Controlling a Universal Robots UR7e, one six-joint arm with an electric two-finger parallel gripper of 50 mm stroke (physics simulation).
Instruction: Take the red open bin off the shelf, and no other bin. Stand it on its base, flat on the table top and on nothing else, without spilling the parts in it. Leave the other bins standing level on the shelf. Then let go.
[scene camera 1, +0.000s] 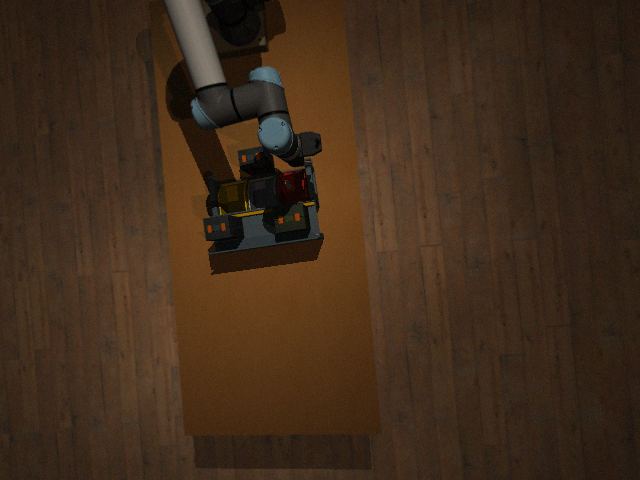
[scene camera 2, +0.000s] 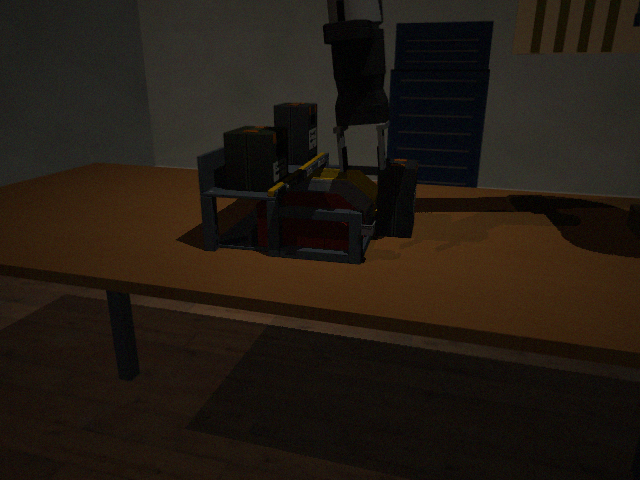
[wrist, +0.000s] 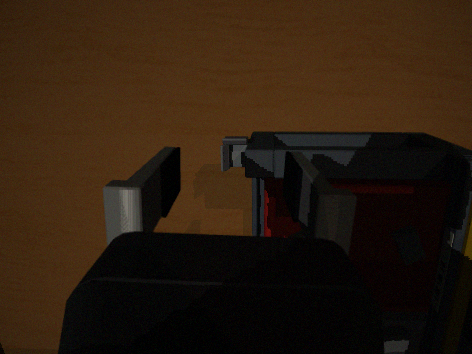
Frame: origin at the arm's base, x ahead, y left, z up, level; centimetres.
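Where they show: gripper, fingertip midpoint: (scene camera 2: 363, 169) (wrist: 232, 171); arm's base, link origin: (scene camera 1: 240, 25).
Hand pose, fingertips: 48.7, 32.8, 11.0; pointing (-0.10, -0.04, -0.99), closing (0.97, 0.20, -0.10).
Each offset is from my fingertips to the top centre of the thing, as dx, dy, dz. Level surfaces: height alone.
The red open bin {+11.6, -5.4, -7.3} (scene camera 1: 293, 187) (scene camera 2: 315, 232) (wrist: 395, 210) sits in the shelf (scene camera 1: 253, 226) (scene camera 2: 209, 222) (wrist: 320, 141), at the right end of its row in the overhead view. A small grey part {+17.0, -6.6, -13.0} (wrist: 409, 245) shows dimly inside. A grey bin {+14.5, -16.2, -7.3} (scene camera 1: 262, 192) stands beside it, then a yellow bin {+17.1, -27.1, -7.3} (scene camera 1: 233, 196) (scene camera 2: 361, 180). My gripper (scene camera 2: 362, 169) (wrist: 232, 171) is open and empty, fingers pointing down. In the wrist view, its right finger hangs over the red bin's front part and its left finger over the table outside the shelf. The arm hides the fingertips in the overhead view.
Two dark boxes {+26.5, -25.2, +7.0} (scene camera 1: 222, 228) {+20.9, -2.8, +4.5} (scene camera 1: 292, 219) (scene camera 2: 297, 129) (scene camera 2: 253, 157) stand on the shelf's upper board, behind a yellow-edged rail {+19.3, -14.9, -4.2} (scene camera 1: 248, 212). Another dark box {+1.4, -20.0, -2.2} (scene camera 1: 253, 159) (scene camera 2: 397, 201) stands on the table {dz -15.4} (scene camera 1: 279, 335) (scene camera 2: 465, 289), by the shelf's open side, close to my gripper.
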